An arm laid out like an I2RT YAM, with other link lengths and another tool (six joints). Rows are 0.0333 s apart.
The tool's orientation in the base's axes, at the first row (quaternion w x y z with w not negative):
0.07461 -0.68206 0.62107 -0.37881
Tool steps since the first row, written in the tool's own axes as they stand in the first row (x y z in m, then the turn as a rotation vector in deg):
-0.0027 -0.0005 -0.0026 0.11 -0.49 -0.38
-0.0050 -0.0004 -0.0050 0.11 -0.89 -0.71
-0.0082 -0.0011 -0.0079 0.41 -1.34 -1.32
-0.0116 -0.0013 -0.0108 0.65 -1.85 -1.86
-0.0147 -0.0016 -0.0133 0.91 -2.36 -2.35
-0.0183 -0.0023 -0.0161 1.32 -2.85 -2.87
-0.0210 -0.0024 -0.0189 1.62 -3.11 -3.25
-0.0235 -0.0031 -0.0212 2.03 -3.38 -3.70
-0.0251 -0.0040 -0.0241 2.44 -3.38 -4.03
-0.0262 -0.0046 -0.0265 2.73 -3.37 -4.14
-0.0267 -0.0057 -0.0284 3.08 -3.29 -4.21
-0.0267 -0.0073 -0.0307 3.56 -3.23 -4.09
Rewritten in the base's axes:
-0.0010 0.0035 0.0010 0.15 0.15 0.59
-0.0024 0.0064 0.0016 0.26 0.36 1.05
-0.0035 0.0106 0.0027 0.23 0.41 1.87
-0.0049 0.0147 0.0034 0.29 0.50 2.64
-0.0060 0.0185 0.0040 0.38 0.56 3.39
-0.0069 0.0230 0.0049 0.43 0.49 4.21
-0.0084 0.0265 0.0057 0.38 0.41 4.75
-0.0091 0.0297 0.0067 0.30 0.26 5.39
-0.0101 0.0324 0.0086 0.07 0.02 5.80
-0.0110 0.0345 0.0101 -0.02 -0.21 5.99
-0.0112 0.0358 0.0119 -0.14 -0.52 6.14
-0.0114 0.0370 0.0144 -0.15 -1.01 6.23

